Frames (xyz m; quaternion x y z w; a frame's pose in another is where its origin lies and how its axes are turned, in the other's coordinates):
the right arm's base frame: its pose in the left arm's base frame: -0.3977 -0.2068 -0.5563 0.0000 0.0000 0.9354 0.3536
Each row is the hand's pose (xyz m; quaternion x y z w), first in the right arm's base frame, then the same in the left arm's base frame.
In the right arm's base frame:
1: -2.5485 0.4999 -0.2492 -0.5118 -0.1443 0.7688 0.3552
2: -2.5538 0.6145 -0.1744 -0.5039 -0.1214 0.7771 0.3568
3: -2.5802 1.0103 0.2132 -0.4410 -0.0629 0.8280 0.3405
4: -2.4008 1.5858 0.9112 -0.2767 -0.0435 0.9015 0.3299
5: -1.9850 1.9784 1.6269 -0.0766 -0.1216 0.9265 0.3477
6: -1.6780 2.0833 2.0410 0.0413 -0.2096 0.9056 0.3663
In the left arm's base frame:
1: 1.1828 -2.2676 -0.8055 0.0460 0.5298 -0.6041 0.5935
2: 1.1110 -2.3570 -0.7307 0.0646 0.5143 -0.6086 0.6008
3: 0.8690 -2.6713 -0.3431 0.0971 0.4348 -0.6113 0.6541
4: 0.3537 -2.9842 0.3549 0.0572 0.2742 -0.6274 0.7266
5: -0.2178 -3.0036 1.0706 -0.0867 0.1147 -0.6529 0.7437
6: -0.5174 -2.8792 1.4847 -0.2107 0.0355 -0.6629 0.7176

